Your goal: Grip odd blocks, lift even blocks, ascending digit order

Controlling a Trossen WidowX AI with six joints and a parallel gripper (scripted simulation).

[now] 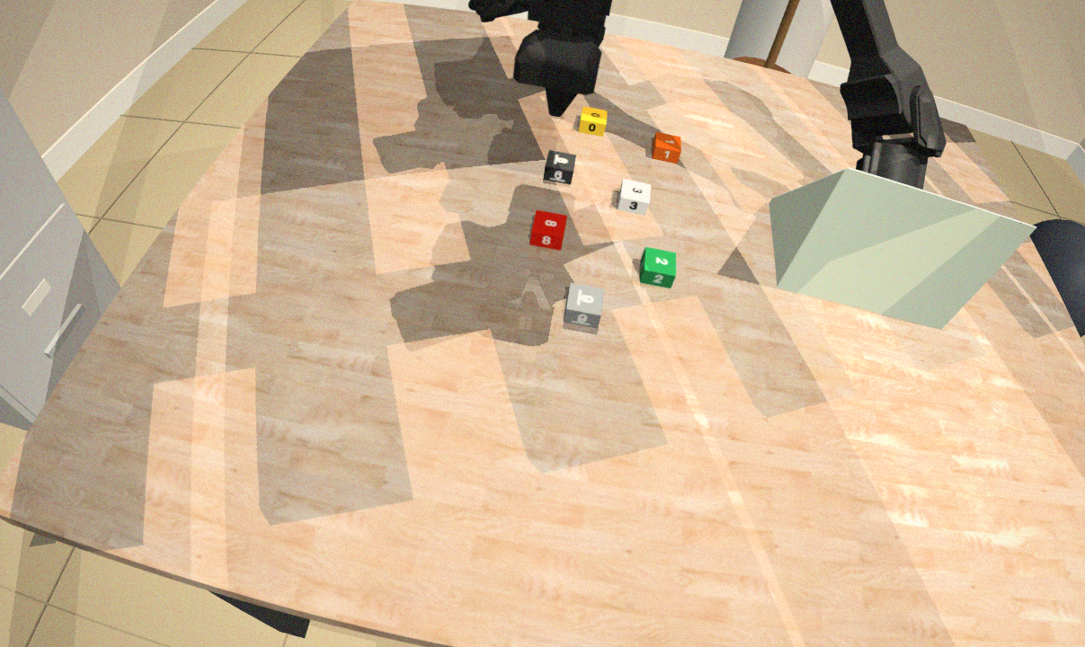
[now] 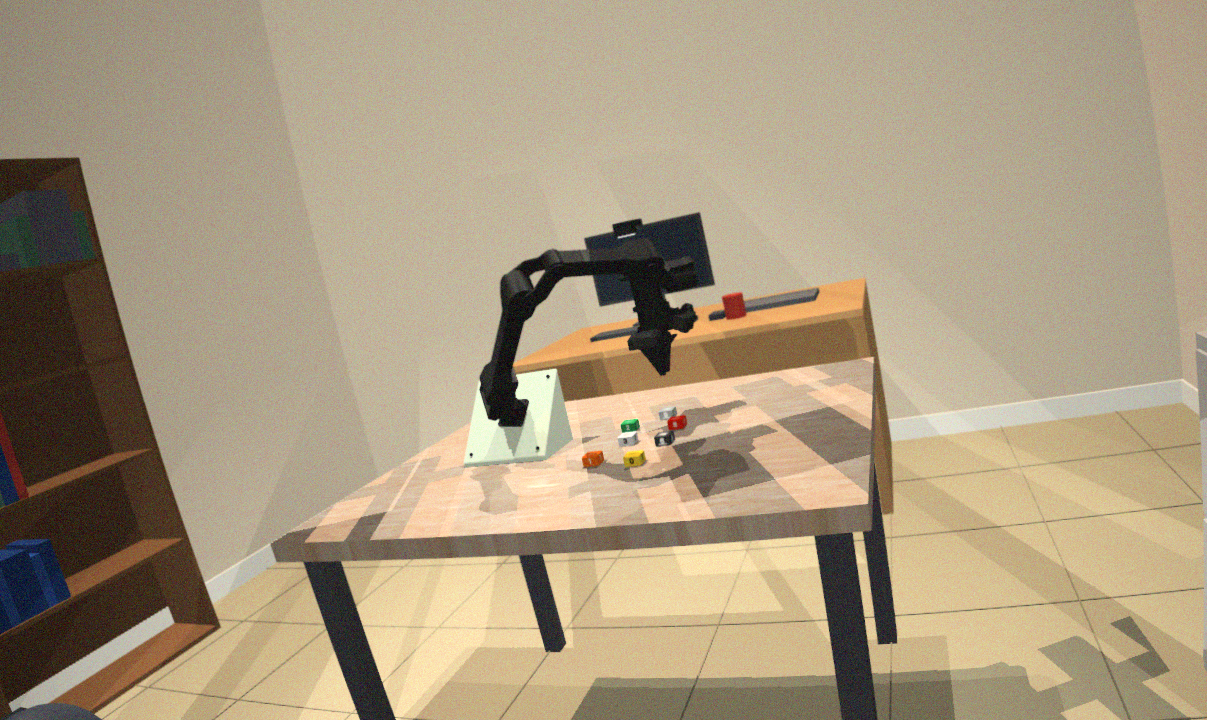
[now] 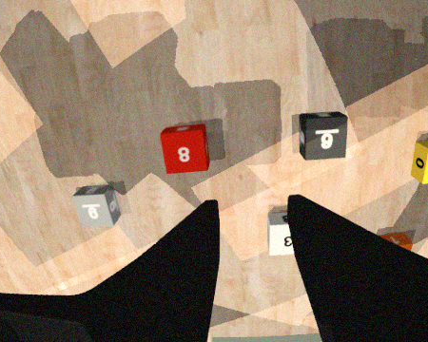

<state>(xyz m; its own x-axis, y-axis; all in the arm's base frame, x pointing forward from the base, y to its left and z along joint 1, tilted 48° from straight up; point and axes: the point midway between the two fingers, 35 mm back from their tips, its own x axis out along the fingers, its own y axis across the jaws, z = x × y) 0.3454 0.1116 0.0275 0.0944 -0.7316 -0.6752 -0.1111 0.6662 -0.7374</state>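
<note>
Right now my gripper tip is 12 cm above the red block, 4 cm to the right of it and 2 cm past it. Also, from my gripper tip: black block 12 cm below, 6 cm to the right; green block 13 cm behind, 12 cm below, 5 cm to the left; white block 12 cm below, 9 cm behind, 5 cm to the right.
</note>
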